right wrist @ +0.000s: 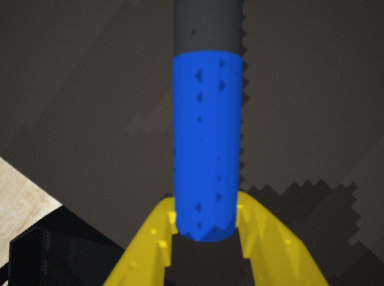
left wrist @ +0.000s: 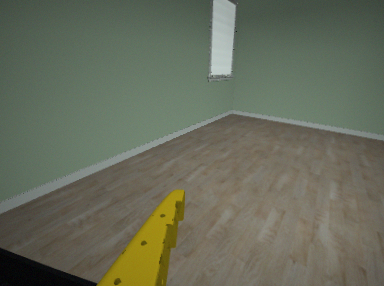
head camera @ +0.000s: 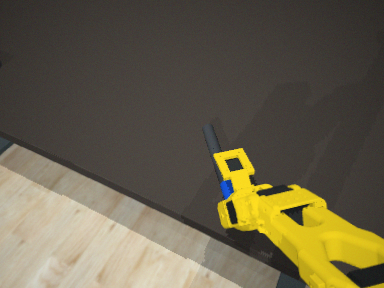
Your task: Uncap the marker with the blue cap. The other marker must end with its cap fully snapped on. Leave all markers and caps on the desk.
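Frame: origin at the left arm's base, x right, y back, z down, level; metres.
Seen in the pictures: left hand, tool point: (left wrist: 184, 200); right hand, tool point: (right wrist: 177, 210).
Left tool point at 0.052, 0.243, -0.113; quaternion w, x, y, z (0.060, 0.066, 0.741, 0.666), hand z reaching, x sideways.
Note:
Offsets run from my left tool point to a thing's top centre, as dx, dy, dz. "spot": to the spot under its first point. Level surfaces: height alone.
The marker lies on the dark desk @(dz +0.168) (head camera: 125, 100), its grey barrel @(+0.154, -0.612, +0.149) (head camera: 210, 138) (right wrist: 208, 25) pointing away from the near edge. Its blue cap @(+0.168, -0.555, +0.148) (head camera: 226, 189) (right wrist: 207, 140) is on the barrel, at the end nearer the desk edge. My right gripper (right wrist: 206, 212) has its two jaws pressed on both sides of the cap's closed end; in the head view the arm partly hides the marker. My left gripper (left wrist: 178, 200) shows one notched jaw, so it is fully open, away from the desk and holding nothing. The other marker cannot be made out.
The desk's near edge runs diagonally just below the right gripper, with pale wooden floor @(dz +0.888) (head camera: 75, 220) beyond it. A small dark shape @(spot: -0.259, -0.835, +0.163) (head camera: 1, 64) sits at the head view's left edge. A black part (right wrist: 50, 255) shows at lower left. The left wrist faces floor, green walls and a window (left wrist: 223, 40).

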